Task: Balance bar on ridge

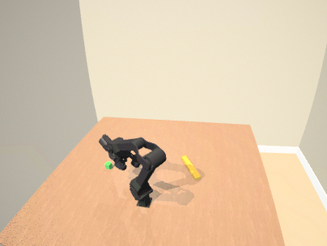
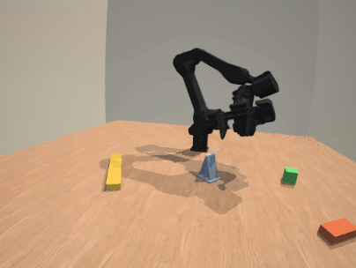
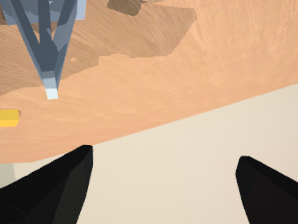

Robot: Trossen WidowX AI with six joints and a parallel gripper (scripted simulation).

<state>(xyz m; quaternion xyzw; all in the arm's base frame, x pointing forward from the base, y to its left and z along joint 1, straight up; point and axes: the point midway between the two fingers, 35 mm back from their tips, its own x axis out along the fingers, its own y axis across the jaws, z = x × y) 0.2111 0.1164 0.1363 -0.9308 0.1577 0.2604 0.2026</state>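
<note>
Right now the yellow bar is 300 mm to the right of my gripper tip, 110 mm below it and 50 mm ahead of it. From my gripper tip the other things lie so: green cube 170 mm to the left, 100 mm below, 30 mm behind; orange flat block 200 mm to the left, 180 mm ahead, 110 mm below.
</note>
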